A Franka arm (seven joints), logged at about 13 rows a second.
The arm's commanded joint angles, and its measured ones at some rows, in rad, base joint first. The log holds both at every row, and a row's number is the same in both.
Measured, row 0:
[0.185, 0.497, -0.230, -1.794, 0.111, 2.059, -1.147]
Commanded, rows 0 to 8:
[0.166, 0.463, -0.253, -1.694, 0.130, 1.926, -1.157]
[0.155, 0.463, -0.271, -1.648, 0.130, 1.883, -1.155]
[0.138, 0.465, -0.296, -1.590, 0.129, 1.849, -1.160]
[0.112, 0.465, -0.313, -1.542, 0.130, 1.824, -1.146]
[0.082, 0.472, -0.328, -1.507, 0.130, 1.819, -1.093]
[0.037, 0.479, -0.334, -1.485, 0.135, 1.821, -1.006]
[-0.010, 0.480, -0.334, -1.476, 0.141, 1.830, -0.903]
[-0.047, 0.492, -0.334, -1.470, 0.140, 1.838, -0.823]
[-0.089, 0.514, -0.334, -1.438, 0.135, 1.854, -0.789]
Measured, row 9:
[-0.024, 0.466, -0.341, -1.501, 0.119, 1.851, -0.894]
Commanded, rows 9 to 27:
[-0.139, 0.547, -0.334, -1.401, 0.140, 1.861, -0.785]
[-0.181, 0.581, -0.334, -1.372, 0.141, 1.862, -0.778]
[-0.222, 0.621, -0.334, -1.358, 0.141, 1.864, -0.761]
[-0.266, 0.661, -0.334, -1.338, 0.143, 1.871, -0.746]
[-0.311, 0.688, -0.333, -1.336, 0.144, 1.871, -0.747]
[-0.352, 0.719, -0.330, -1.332, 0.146, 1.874, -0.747]
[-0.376, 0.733, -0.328, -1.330, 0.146, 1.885, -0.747]
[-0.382, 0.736, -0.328, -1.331, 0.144, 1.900, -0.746]
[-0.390, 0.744, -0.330, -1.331, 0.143, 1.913, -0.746]
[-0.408, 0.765, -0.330, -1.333, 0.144, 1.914, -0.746]
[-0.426, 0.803, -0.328, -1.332, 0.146, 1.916, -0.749]
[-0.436, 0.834, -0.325, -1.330, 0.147, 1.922, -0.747]
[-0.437, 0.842, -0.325, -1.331, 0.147, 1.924, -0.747]
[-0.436, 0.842, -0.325, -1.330, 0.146, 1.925, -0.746]
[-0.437, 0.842, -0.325, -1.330, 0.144, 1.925, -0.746]
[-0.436, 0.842, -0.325, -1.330, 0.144, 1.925, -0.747]
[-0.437, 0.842, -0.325, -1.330, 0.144, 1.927, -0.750]
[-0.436, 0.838, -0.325, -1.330, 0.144, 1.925, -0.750]
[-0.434, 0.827, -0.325, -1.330, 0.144, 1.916, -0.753]
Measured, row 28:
[-0.424, 0.832, -0.336, -1.354, 0.134, 1.937, -0.758]
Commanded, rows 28 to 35:
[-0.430, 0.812, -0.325, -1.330, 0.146, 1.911, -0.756]
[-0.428, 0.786, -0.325, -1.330, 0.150, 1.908, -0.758]
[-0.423, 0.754, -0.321, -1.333, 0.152, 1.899, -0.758]
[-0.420, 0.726, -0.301, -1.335, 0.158, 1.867, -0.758]
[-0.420, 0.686, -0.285, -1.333, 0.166, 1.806, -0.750]
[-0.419, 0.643, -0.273, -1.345, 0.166, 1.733, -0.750]
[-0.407, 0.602, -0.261, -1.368, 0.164, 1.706, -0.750]
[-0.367, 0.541, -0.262, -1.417, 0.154, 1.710, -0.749]
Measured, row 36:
[-0.410, 0.658, -0.272, -1.322, 0.151, 1.730, -0.758]
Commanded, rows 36 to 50:
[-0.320, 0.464, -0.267, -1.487, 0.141, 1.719, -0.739]
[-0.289, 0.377, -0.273, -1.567, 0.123, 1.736, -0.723]
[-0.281, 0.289, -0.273, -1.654, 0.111, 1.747, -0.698]
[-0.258, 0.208, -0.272, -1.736, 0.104, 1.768, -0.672]
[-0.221, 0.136, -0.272, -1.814, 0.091, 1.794, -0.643]
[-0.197, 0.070, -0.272, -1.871, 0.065, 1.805, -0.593]
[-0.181, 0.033, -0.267, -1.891, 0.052, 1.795, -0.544]
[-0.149, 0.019, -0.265, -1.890, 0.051, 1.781, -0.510]
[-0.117, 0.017, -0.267, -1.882, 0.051, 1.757, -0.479]
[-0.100, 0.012, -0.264, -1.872, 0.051, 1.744, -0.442]
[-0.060, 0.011, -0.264, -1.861, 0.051, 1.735, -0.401]
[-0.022, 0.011, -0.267, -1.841, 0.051, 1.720, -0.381]
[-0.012, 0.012, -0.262, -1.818, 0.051, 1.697, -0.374]
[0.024, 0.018, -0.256, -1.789, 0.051, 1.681, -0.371]
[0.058, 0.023, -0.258, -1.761, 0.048, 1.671, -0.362]
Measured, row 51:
[0.003, 0.020, -0.250, -1.822, 0.065, 1.716, -0.390]
